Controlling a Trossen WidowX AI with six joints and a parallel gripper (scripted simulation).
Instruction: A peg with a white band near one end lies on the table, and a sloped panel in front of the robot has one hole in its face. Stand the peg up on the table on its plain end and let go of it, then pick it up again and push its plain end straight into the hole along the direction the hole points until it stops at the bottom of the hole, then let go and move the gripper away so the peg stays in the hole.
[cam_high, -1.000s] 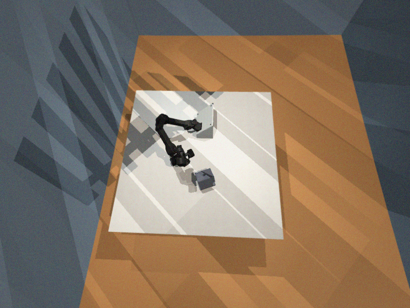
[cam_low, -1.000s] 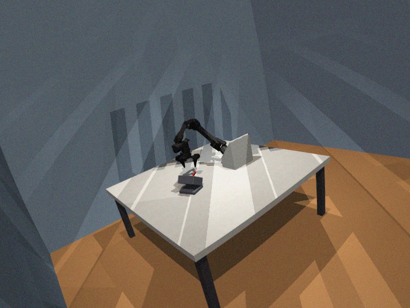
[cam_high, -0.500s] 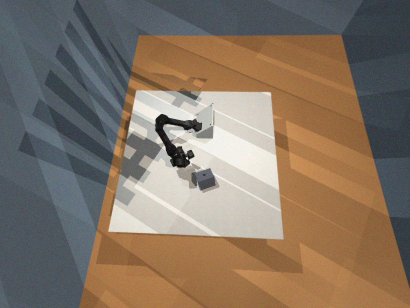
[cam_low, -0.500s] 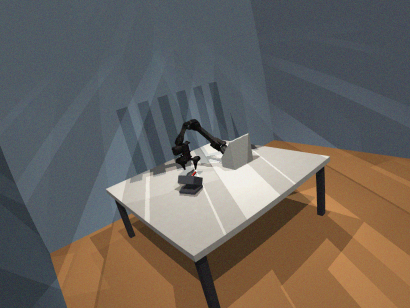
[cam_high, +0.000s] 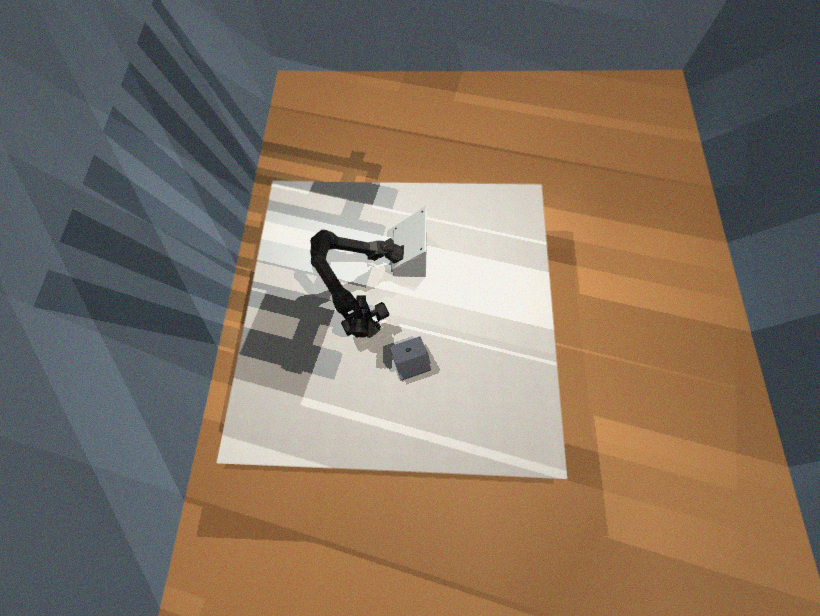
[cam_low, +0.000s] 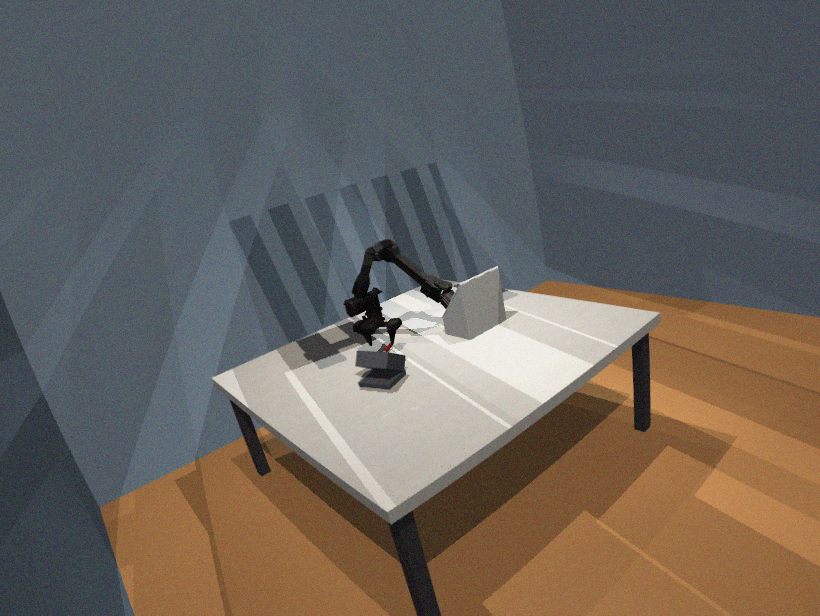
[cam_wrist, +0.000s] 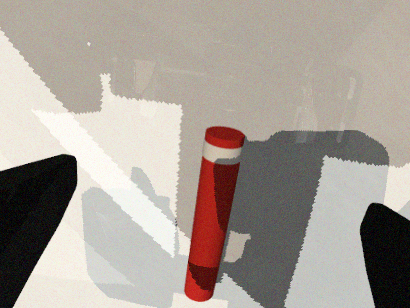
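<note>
Now: gripper tip 10 mm past the red peg, 10 mm to the left of it and 30 mm above it. Round my gripper tip: grey sloped panel (120 mm ahead, 180 mm to the left, 30 mm above).
</note>
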